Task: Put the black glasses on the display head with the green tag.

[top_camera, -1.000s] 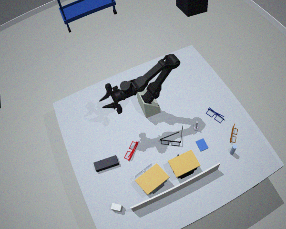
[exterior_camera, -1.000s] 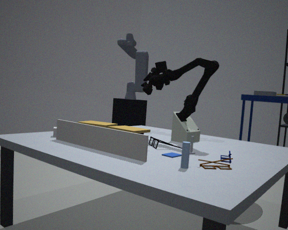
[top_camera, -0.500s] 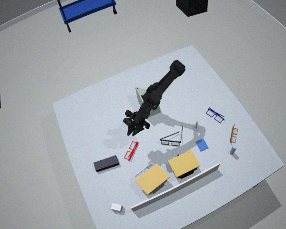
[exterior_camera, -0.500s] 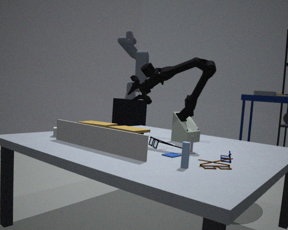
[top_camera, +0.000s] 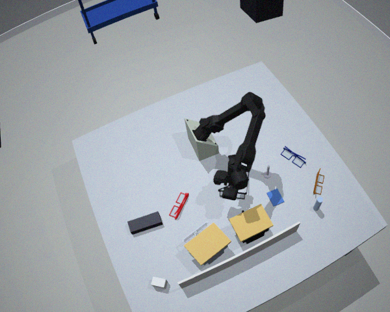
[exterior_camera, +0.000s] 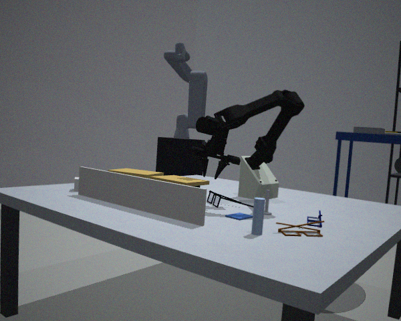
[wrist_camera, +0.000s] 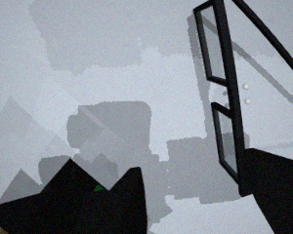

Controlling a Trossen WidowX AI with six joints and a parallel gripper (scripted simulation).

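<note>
Right now the grey peg is 220 mm to the left of my gripper tip, 80 mm below it and 50 mm behind it. From my gripper tip the other things lie so: blue flat square (200 mm to the left, 100 mm below, 80 mm ahead); then dark display head (150 mm ahead, 50 mm below, 10 mm to the left); then long white board (290 mm ahead, 100 mm to the right, 50 mm below).
</note>
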